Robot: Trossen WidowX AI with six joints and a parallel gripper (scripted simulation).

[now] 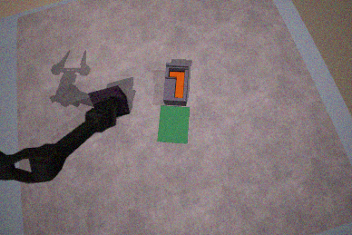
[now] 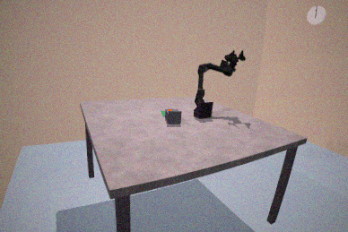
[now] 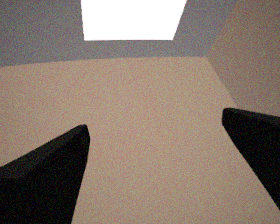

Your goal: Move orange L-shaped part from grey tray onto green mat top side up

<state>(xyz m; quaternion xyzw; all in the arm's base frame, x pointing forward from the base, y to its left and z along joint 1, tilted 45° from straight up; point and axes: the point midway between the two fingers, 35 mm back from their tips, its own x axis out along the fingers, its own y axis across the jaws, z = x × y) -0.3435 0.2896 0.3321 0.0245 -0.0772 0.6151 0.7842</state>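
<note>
My gripper tip is now 61 cm short of the orange L-shaped part, 5 cm to the right of it and 49 cm above it. The rest, counted from my gripper tip: green mat (56 cm ahead, 11 cm to the right, 56 cm below).
</note>
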